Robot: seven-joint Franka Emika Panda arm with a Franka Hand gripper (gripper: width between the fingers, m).
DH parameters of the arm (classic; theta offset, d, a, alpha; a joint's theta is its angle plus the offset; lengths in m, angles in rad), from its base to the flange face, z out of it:
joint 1: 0 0.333 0 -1.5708
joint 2: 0 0 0 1.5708
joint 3: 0 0.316 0.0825 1.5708
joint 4: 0 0 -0.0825 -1.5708
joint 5: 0 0.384 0 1.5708
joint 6: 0 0 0.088 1.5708
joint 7: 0 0.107 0 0
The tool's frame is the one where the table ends.
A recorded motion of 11 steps. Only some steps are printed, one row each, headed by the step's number.
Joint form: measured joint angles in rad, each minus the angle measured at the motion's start. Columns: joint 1, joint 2, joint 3, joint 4, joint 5, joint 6, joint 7.
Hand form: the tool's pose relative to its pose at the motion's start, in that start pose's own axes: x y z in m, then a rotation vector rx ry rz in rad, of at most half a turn. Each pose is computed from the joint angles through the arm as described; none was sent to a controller.
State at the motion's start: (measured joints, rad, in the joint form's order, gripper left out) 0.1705 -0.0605 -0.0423 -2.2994 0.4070 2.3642 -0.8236
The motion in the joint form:
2: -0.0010 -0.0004 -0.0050 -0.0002 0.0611 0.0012 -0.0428
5: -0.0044 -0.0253 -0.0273 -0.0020 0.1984 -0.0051 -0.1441
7: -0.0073 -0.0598 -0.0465 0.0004 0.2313 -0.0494 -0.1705
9: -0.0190 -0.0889 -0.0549 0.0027 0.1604 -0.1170 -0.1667
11: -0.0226 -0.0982 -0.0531 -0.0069 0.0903 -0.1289 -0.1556
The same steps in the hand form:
2: -0.0009 0.0021 -0.0011 0.0259 0.0342 0.0064
5: -0.0046 0.0087 -0.0161 0.0722 0.1325 0.0190
7: -0.0082 0.0096 -0.0336 0.1002 0.1645 0.0194
9: -0.0152 0.0088 -0.0457 0.1042 0.1154 -0.0215
11: -0.0204 0.0077 -0.0453 0.0814 0.0655 -0.0536

